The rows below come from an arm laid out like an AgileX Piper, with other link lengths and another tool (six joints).
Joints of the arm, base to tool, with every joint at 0 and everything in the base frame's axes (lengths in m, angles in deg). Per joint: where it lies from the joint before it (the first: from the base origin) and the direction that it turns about. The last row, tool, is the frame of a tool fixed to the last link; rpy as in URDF.
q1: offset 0 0 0.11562 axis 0 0 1
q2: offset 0 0 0 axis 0 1 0
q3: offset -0.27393 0 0.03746 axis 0 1 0
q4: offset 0.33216 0 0.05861 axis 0.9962 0 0.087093
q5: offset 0 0 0 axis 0 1 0
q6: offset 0.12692 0 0.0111 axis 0.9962 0 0.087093
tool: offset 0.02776 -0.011 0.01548 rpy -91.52 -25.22 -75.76
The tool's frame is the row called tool.
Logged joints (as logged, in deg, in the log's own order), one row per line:
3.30 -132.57 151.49 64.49 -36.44 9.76
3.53 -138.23 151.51 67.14 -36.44 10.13
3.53 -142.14 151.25 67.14 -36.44 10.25
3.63 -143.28 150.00 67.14 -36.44 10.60
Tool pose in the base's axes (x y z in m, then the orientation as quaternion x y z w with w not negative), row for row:
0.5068 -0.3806 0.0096 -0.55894 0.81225 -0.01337 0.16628
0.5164 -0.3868 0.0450 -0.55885 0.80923 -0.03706 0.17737
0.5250 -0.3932 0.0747 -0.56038 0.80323 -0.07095 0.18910
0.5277 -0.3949 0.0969 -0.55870 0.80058 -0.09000 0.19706
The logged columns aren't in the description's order. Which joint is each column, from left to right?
Columns, left to right: q4, q3, q2, q5, q1, q6.
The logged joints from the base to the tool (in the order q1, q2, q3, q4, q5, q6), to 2 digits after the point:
-36.44 151.49 -132.57 3.30 64.49 9.76
-36.44 151.51 -138.23 3.53 67.14 10.13
-36.44 151.25 -142.14 3.53 67.14 10.25
-36.44 150.00 -143.28 3.63 67.14 10.60

